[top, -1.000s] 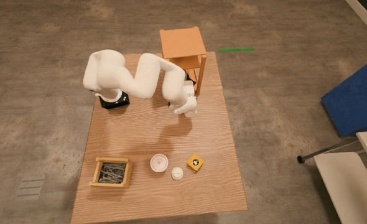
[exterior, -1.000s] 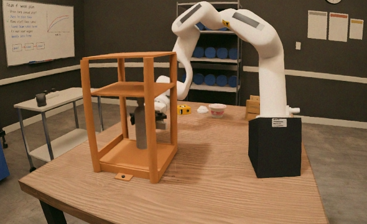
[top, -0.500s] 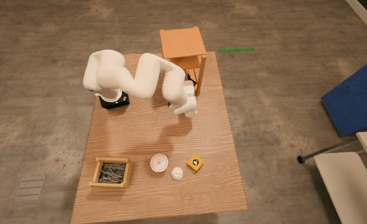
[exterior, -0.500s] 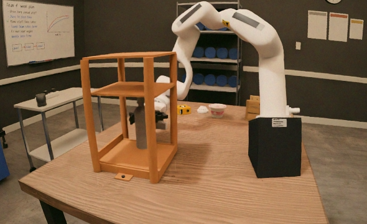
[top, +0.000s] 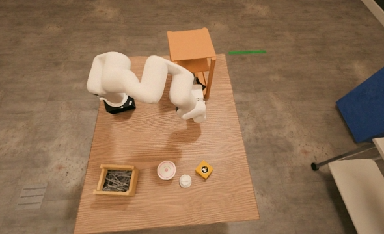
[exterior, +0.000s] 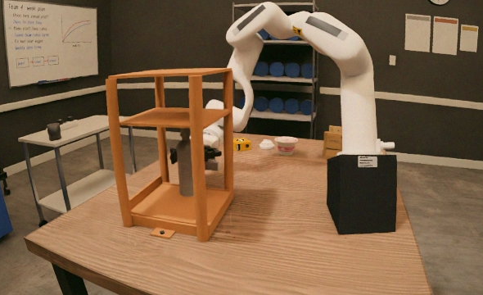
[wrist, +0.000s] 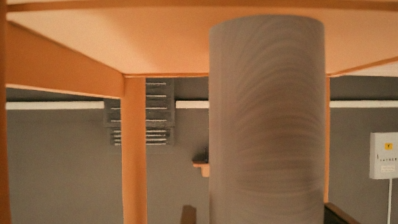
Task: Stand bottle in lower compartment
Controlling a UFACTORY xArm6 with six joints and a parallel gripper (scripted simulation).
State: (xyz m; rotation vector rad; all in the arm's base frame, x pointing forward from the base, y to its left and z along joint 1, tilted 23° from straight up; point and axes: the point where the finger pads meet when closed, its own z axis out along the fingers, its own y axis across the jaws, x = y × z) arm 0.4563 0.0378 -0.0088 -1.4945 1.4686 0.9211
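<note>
Right now my hand is 2 cm below the grey bottle. Round my hand: orange shelving unit: 6 cm to the left, 5 cm above.
</note>
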